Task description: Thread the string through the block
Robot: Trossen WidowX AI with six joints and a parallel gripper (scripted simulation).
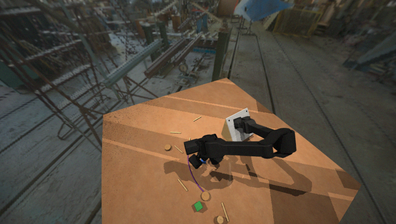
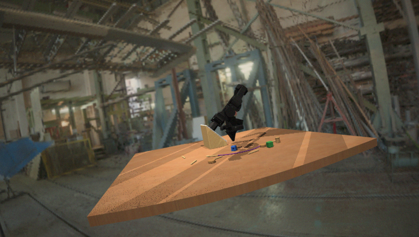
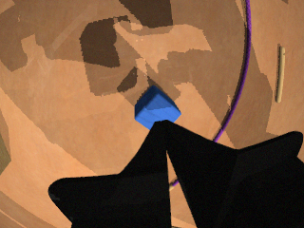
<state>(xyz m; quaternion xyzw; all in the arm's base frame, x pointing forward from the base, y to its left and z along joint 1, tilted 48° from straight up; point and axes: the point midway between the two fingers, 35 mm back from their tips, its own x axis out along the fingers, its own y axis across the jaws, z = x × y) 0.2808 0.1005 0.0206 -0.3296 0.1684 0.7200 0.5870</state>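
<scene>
My gripper tip is 4 cm above the blue block and 1 cm to the left of it. Also, from my gripper tip: round wooden button 16 cm to the left, 8 cm ahead, 5 cm below; then green cube 18 cm to the left, 13 cm ahead, 4 cm below; then thin stick 14 cm to the right, 5 cm below, 4 cm ahead.
</scene>
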